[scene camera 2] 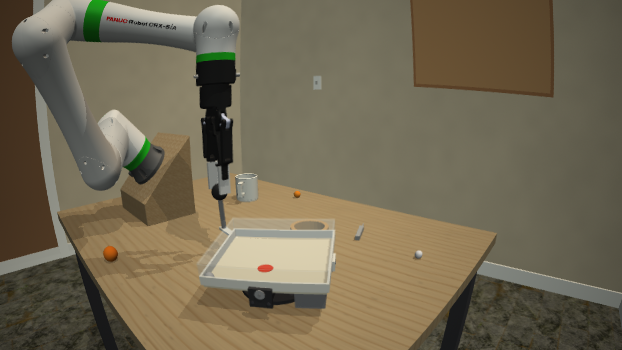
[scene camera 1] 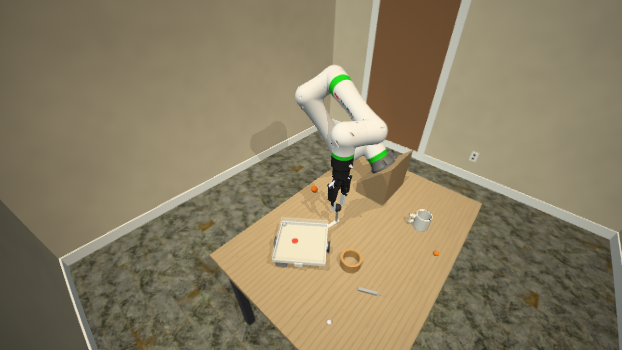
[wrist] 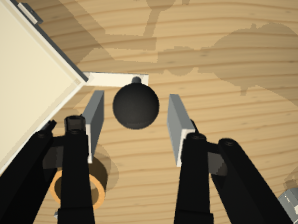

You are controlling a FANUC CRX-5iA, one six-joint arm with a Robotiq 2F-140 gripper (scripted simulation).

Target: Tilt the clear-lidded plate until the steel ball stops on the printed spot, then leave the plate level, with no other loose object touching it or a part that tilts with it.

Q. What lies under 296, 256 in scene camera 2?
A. A clear-lidded plate.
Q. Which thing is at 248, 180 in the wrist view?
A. My gripper.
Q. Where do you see a clear-lidded plate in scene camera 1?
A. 299, 241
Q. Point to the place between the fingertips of my gripper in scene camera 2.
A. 219, 190
